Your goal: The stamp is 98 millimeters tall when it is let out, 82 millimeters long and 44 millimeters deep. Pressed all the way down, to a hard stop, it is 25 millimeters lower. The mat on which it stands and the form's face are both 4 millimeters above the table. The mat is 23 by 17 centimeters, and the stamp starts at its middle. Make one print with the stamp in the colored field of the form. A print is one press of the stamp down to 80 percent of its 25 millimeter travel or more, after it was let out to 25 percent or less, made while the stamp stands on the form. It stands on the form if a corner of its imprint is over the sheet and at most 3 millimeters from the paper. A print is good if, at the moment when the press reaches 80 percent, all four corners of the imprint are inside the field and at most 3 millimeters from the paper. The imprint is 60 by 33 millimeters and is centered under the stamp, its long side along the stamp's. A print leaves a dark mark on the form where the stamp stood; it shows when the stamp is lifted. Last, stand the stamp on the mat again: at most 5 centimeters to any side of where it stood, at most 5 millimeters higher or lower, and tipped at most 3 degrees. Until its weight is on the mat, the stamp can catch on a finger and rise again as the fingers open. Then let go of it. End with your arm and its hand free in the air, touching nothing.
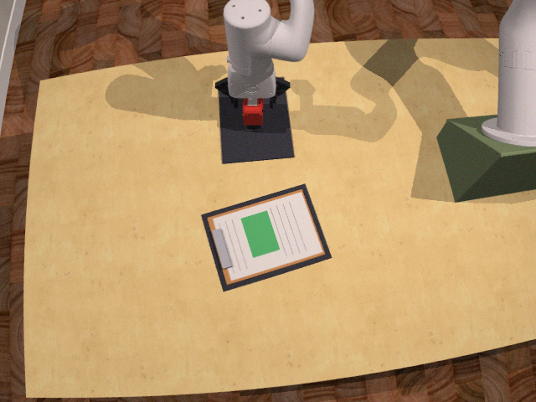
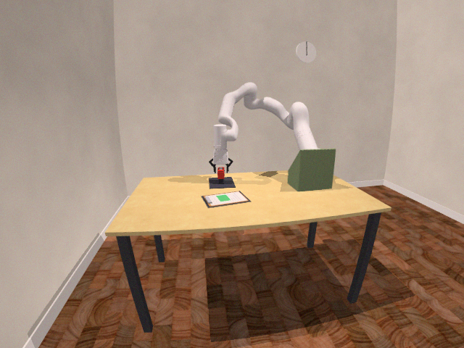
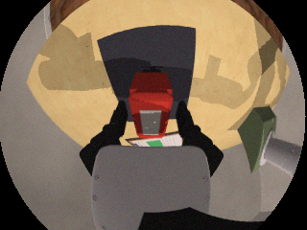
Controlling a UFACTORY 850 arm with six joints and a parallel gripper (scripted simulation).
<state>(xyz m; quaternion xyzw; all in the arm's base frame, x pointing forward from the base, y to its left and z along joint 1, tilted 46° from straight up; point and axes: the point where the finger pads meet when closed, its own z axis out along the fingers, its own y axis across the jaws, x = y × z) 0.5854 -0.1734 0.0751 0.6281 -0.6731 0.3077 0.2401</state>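
Now: the red stamp 3 cm below my hand. Also, from my hand: mat (8 cm below); form (1 cm ahead, 30 cm to the left, 8 cm below).
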